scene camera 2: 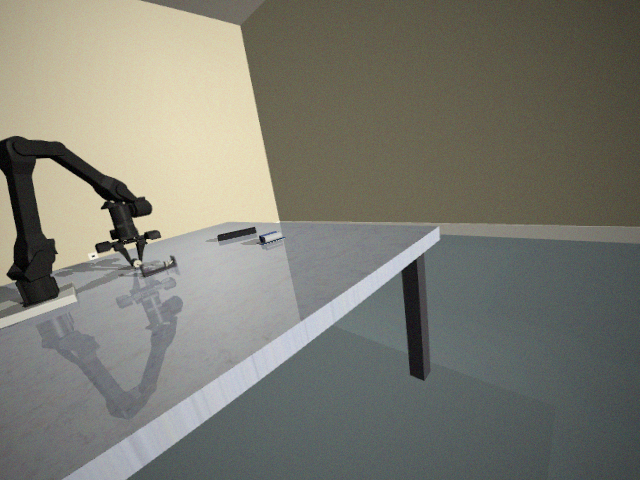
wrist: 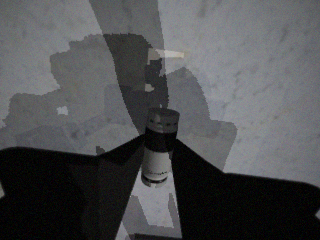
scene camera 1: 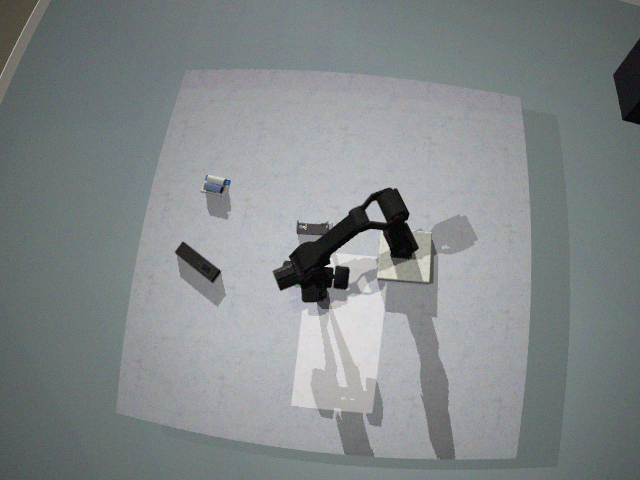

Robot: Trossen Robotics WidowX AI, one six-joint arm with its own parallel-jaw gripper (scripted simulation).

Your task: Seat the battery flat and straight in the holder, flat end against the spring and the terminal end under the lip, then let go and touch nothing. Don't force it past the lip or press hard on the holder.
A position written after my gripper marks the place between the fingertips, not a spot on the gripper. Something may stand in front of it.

Observation:
My gripper (scene camera 2: 136, 265) carries a battery (wrist: 161, 129).
My gripper shows as well in the wrist view (wrist: 159, 141) and in scene camera 1 (scene camera 1: 317, 281).

